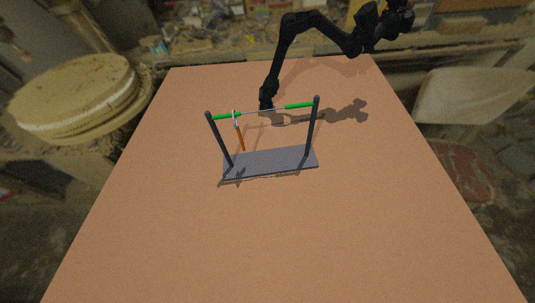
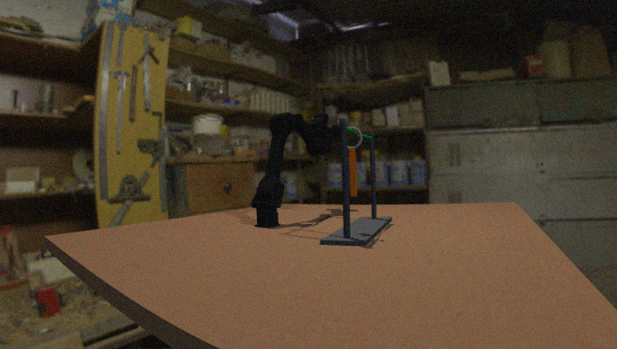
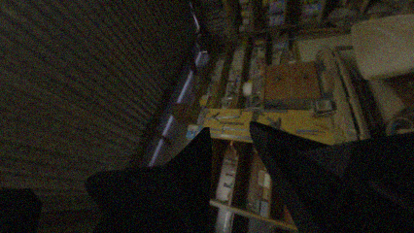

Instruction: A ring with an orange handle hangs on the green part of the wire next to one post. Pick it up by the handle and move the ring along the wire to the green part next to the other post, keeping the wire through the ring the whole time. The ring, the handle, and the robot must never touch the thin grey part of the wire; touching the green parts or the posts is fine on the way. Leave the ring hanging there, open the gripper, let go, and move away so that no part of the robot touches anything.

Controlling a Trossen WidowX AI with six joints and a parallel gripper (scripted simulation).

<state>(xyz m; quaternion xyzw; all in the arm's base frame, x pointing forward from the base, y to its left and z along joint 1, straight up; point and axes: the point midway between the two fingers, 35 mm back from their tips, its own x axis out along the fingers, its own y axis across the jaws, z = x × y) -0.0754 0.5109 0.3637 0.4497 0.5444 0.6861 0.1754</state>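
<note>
Right now the ring with orange handle is 43 cm ahead of my gripper tip, 60 cm to the right of it and 17 cm below it.
</note>
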